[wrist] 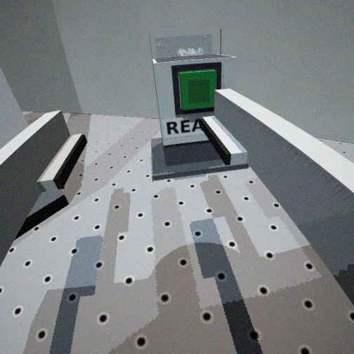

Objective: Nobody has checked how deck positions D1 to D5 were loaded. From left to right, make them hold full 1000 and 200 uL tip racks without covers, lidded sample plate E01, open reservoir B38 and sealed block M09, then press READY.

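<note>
The READY button point(198, 90) is a green square in a dark frame on the front of a pale box point(162, 102). The box stands upright on a dark grey base, beyond the fingers, in the upper middle of the wrist view. The letters REA show on its label; the right finger hides the rest and overlaps the box's lower right side. My gripper point(140, 115) is shut with nothing between its fingers, although a gap shows between the two pads. The button is beyond the fingertips, to the right of their middle. Deck positions D1 to D5 and their labware do not show.
A pale perforated table top point(150, 235) carries shadows below the box. A grey corner with a black edge point(42, 217) shows at the left beneath the left finger. A grey wall point(115, 65) rises behind. A clear panel point(170, 45) with thin uprights stands behind the box top.
</note>
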